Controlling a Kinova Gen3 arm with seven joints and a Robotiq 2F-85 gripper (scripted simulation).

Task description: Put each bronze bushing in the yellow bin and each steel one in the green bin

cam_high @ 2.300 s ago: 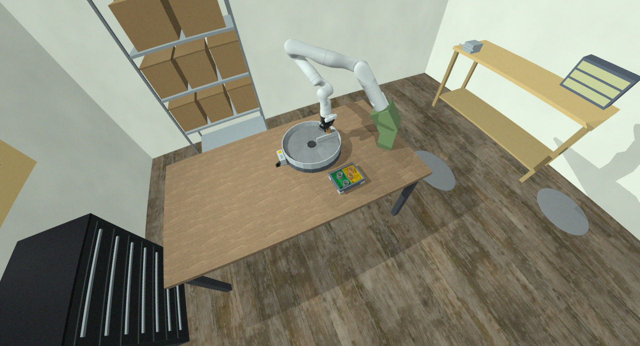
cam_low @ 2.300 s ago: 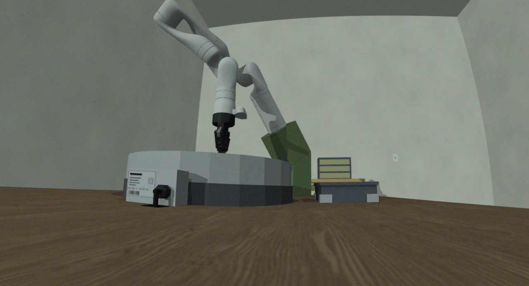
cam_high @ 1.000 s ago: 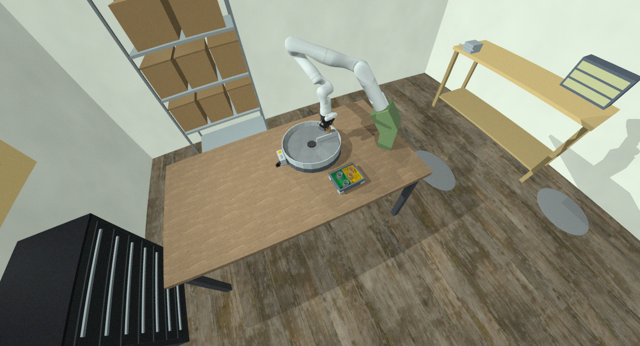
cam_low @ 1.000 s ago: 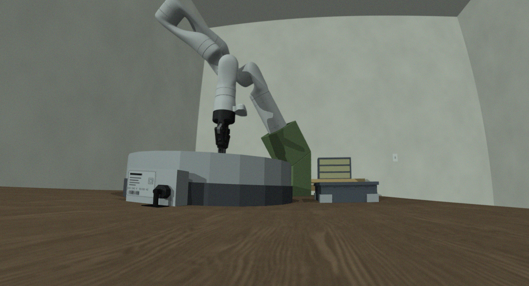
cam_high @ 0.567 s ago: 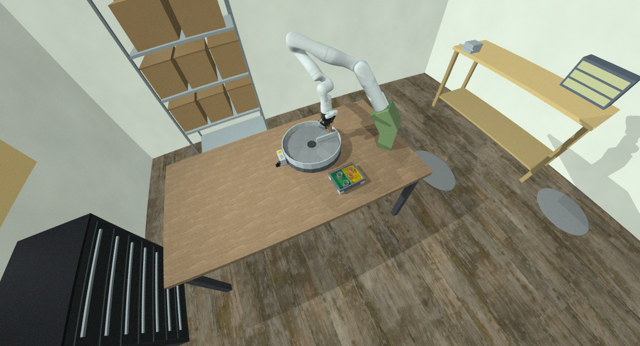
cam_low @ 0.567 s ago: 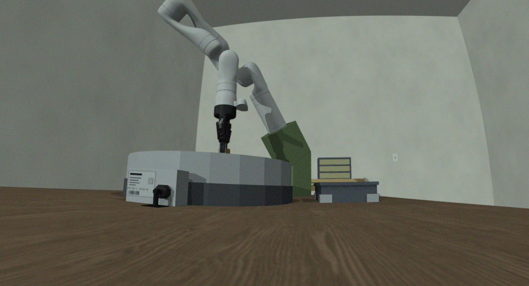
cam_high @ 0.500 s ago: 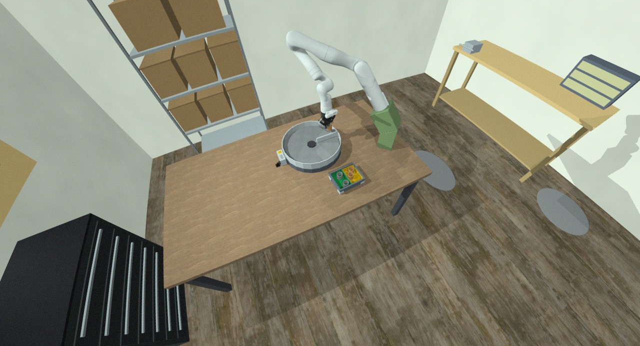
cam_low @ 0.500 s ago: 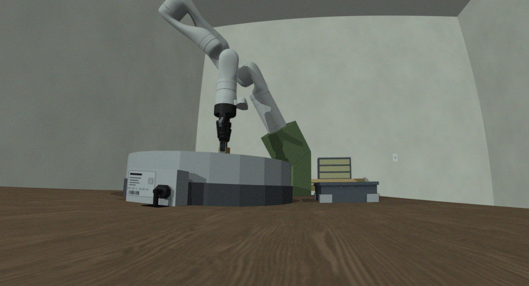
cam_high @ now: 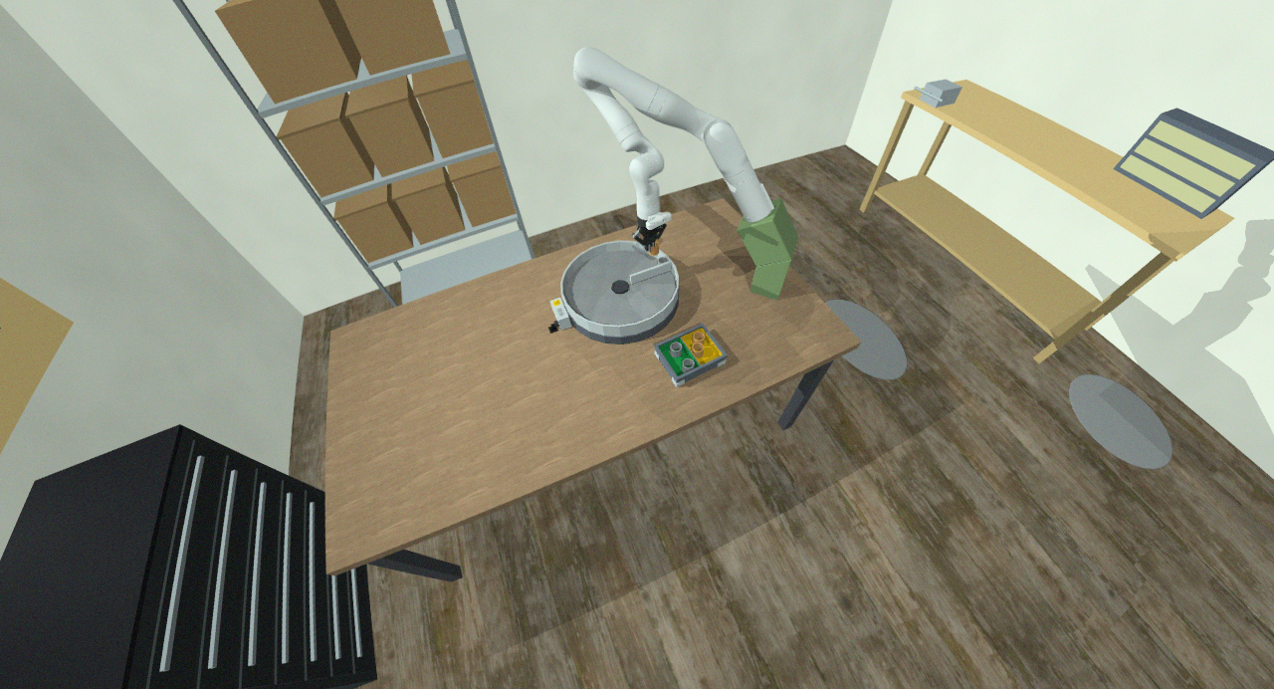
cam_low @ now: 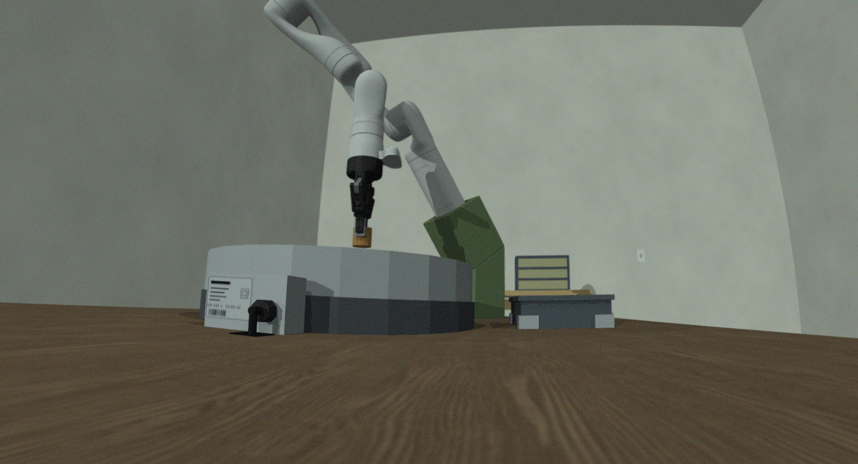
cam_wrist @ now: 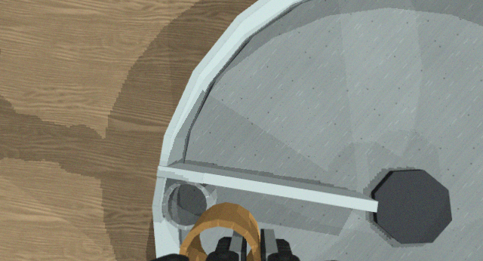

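My hand is 370 mm to the right of the bin tray, 160 mm above it and 30 mm short of it. From my hand the other things lie so: grey turntable: 130 mm below, 130 mm ahead, 20 mm to the left.
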